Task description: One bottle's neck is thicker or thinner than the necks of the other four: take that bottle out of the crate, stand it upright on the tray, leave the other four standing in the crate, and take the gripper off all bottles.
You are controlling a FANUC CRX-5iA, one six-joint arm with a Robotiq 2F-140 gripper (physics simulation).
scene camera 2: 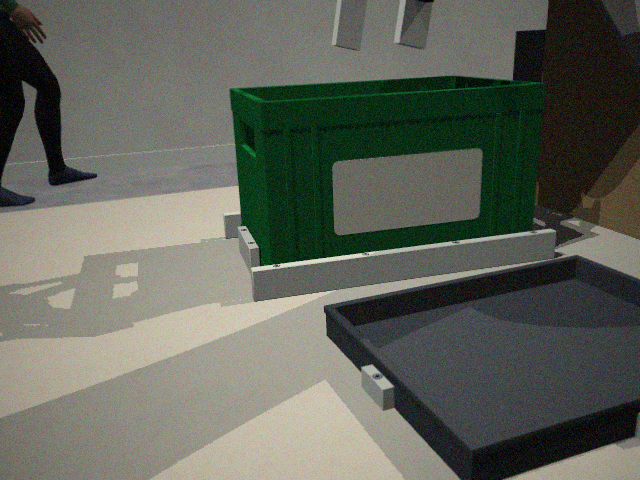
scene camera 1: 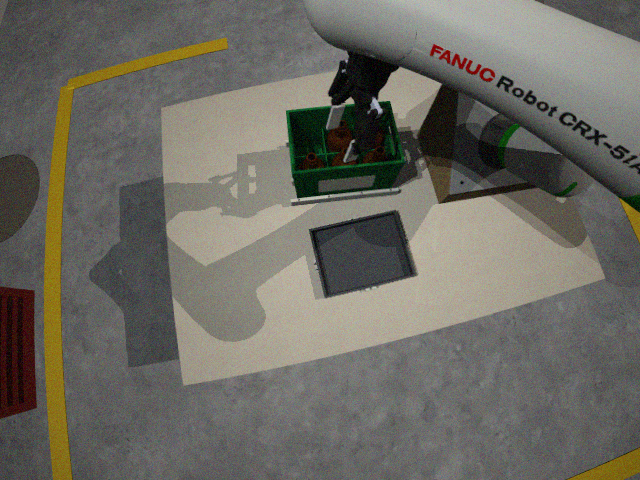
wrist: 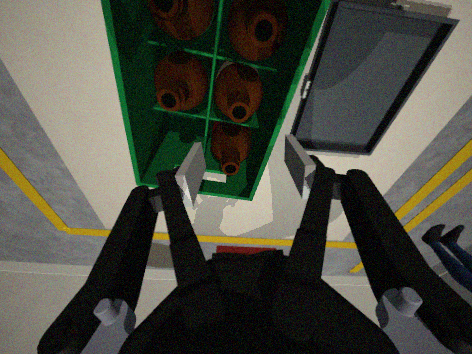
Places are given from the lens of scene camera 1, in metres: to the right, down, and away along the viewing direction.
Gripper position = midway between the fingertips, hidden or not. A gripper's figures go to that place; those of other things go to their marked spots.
gripper [scene camera 1: 340, 143]: 0.05, -0.22, 0.65
dark tray [scene camera 1: 361, 253]: 0.12, 0.04, 0.80
